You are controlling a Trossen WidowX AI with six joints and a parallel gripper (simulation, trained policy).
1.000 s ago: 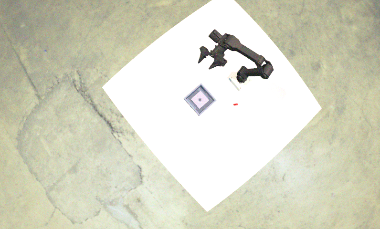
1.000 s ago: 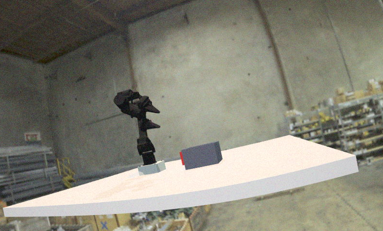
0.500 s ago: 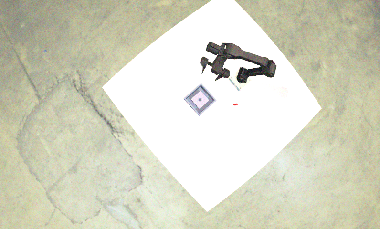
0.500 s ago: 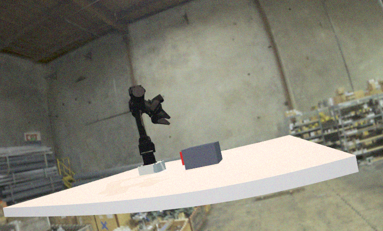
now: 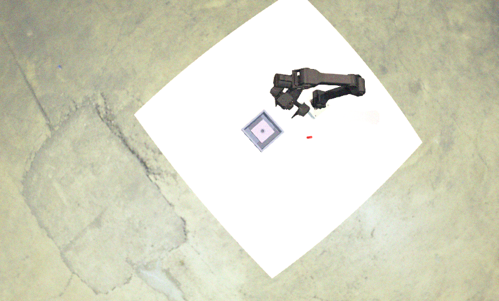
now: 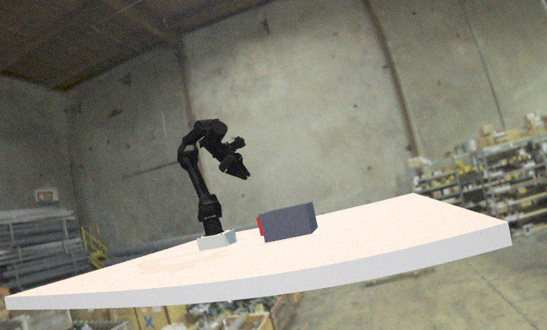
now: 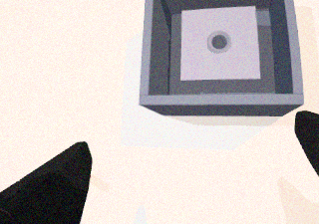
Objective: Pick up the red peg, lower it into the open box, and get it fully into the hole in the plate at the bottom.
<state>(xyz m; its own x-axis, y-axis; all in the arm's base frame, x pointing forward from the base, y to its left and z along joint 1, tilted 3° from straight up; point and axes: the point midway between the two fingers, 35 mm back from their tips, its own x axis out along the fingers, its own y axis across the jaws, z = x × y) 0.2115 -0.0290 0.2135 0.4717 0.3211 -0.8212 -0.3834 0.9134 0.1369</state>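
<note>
The red peg is 10 cm behind my gripper tip, 17 cm to the left of it and 19 cm below it. From my gripper tip the other things lie so: pale plate (11 cm ahead, 2 cm to the left, 19 cm below); grey box (11 cm ahead, 2 cm to the left, 21 cm below).
</note>
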